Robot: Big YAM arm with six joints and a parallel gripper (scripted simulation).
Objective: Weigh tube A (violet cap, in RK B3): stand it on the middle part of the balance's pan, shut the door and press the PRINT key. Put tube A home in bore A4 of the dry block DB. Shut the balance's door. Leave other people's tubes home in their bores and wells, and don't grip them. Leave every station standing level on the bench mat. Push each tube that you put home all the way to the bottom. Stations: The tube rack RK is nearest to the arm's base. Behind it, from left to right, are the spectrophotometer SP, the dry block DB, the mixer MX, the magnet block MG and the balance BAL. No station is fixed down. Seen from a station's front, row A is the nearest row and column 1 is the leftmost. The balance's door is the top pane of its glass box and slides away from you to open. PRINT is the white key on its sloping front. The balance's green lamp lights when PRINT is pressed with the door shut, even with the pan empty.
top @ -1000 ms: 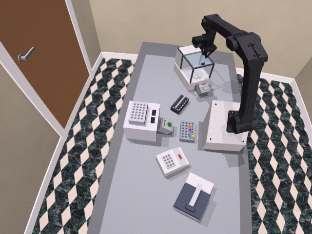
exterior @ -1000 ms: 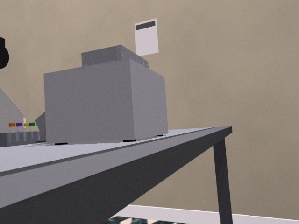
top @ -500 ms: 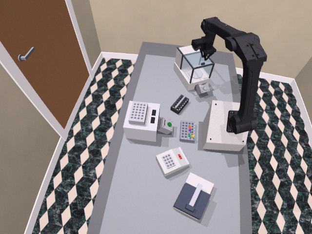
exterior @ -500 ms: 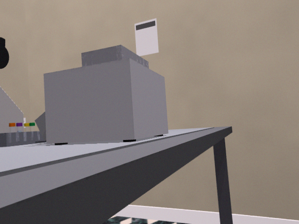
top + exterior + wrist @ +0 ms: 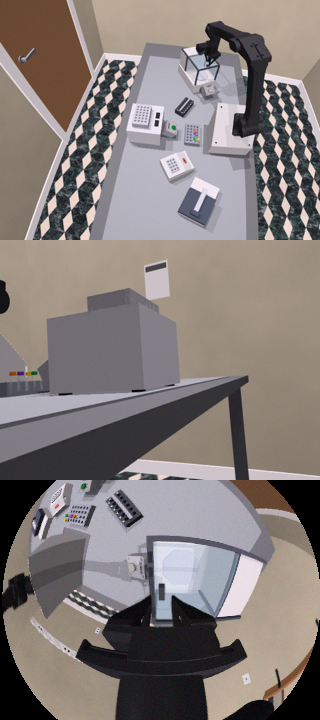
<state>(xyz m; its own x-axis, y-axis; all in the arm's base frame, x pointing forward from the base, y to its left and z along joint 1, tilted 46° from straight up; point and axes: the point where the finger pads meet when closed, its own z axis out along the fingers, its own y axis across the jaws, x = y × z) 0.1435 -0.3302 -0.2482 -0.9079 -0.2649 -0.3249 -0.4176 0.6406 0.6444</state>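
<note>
Right now my hand is 30 mm to the left of the balance door, 30 mm above it and 10 mm short of it. From my hand the other things lie so: tube rack RK 390 mm to the left, 230 mm below, 90 mm ahead; black magnet block MG 220 mm below, 190 mm to the left, 130 mm ahead; white PRINT key 170 mm below, 80 mm to the left, 40 mm behind.
</note>
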